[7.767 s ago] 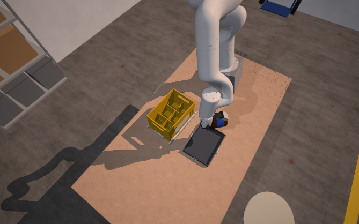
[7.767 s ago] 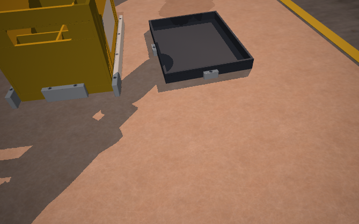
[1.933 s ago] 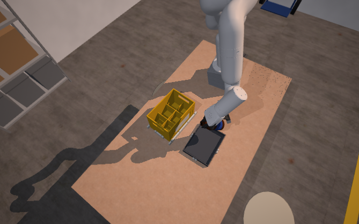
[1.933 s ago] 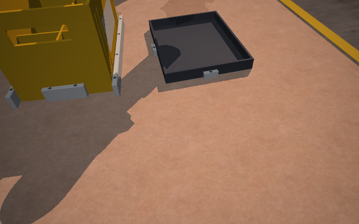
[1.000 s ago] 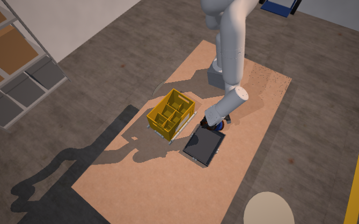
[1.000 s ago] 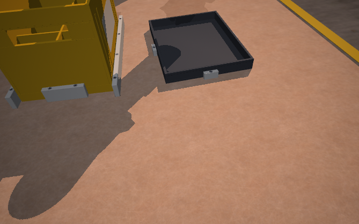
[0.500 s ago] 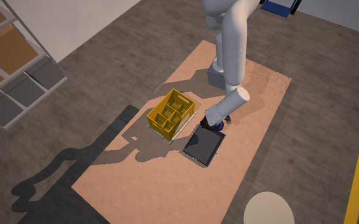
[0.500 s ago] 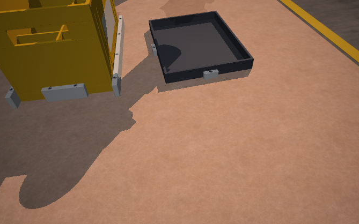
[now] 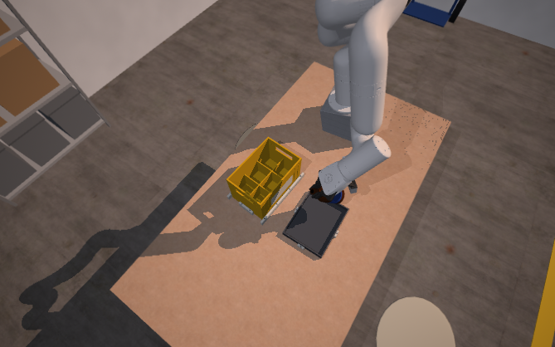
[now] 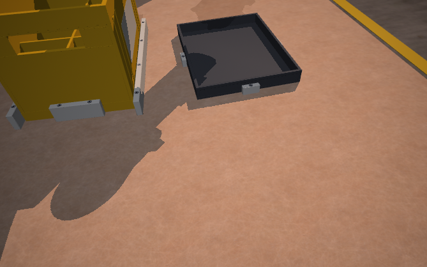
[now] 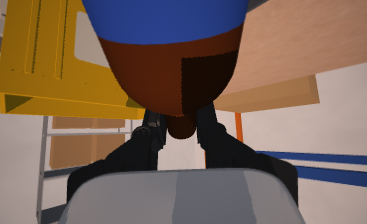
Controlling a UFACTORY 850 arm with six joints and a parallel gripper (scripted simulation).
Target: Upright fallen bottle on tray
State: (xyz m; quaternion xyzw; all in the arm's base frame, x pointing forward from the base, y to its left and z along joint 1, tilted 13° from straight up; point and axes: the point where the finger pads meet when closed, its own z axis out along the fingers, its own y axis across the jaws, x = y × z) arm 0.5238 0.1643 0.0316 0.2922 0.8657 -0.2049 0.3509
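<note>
Now: the brown bottle 30 mm behind my hand, 30 mm to the left of it and 40 mm below it. From my hand the other things lie so: dark tray (30 mm ahead, 50 mm to the left, 190 mm below); yellow crate (30 mm ahead, 240 mm to the right, 120 mm below).
</note>
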